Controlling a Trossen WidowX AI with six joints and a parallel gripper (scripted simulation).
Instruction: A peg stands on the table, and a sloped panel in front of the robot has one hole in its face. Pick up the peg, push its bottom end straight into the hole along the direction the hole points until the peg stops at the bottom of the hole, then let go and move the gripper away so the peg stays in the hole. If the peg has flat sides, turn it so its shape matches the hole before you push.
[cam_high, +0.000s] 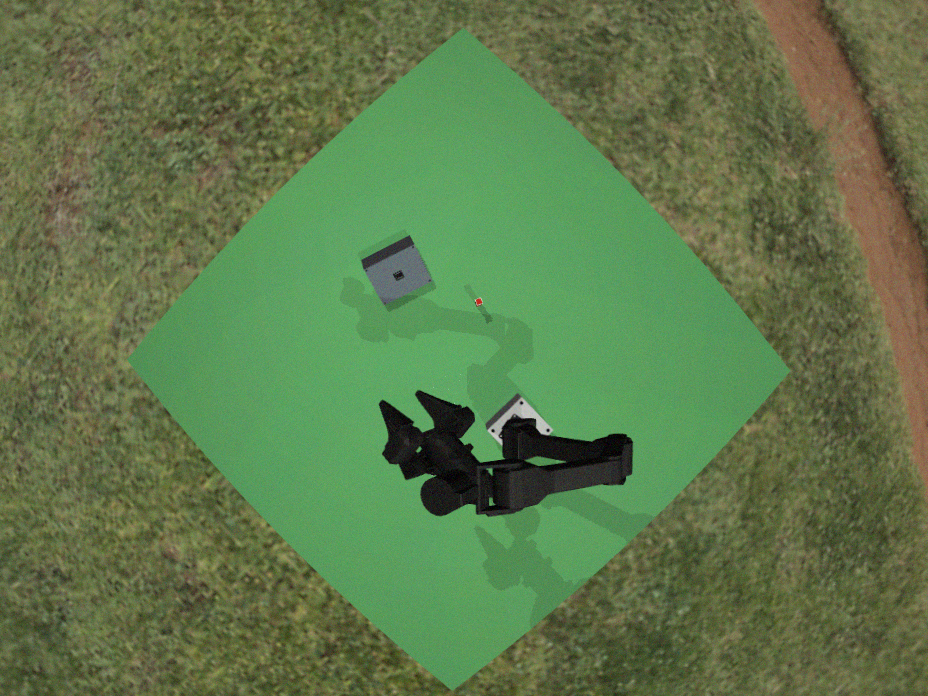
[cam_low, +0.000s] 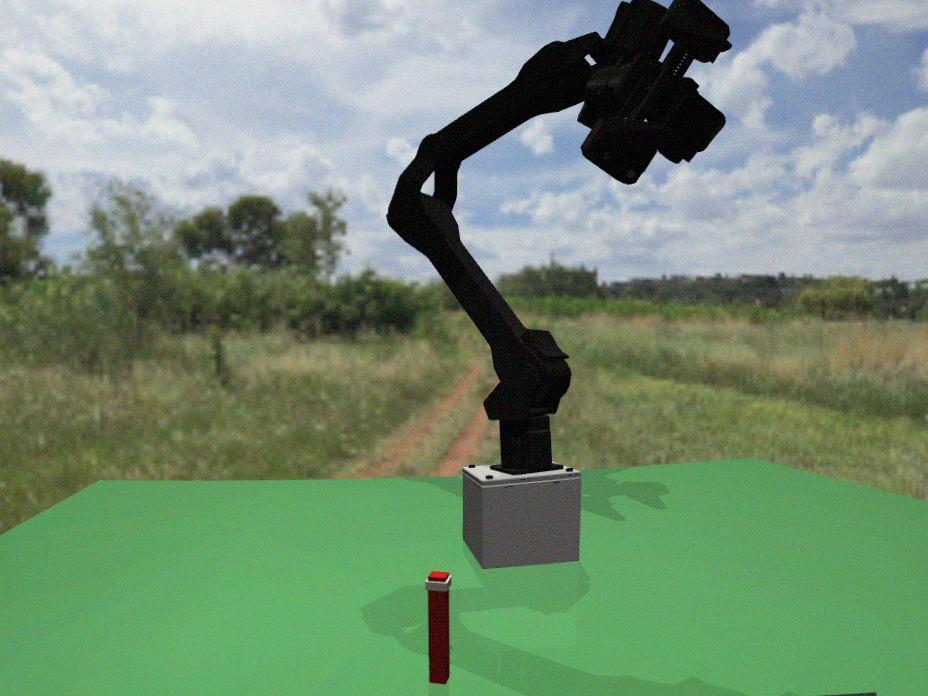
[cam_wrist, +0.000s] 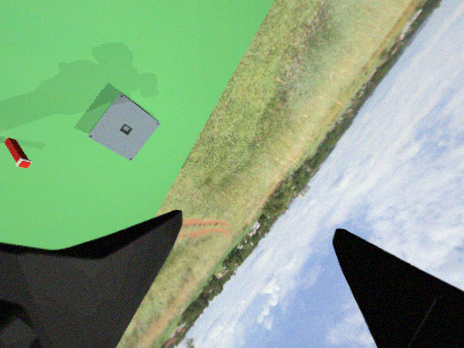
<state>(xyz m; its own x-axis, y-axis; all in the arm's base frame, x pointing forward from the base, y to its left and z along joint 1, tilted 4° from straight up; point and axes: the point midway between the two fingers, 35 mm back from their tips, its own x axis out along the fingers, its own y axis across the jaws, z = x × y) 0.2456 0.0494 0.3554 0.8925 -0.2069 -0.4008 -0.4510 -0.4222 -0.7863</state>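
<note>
The red square peg lies 40 cm below my gripper tip, 23 cm to the right of it and 1 cm behind it. Also, from my gripper tip: panel: 41 cm below, 19 cm ahead, 18 cm to the right.
</note>
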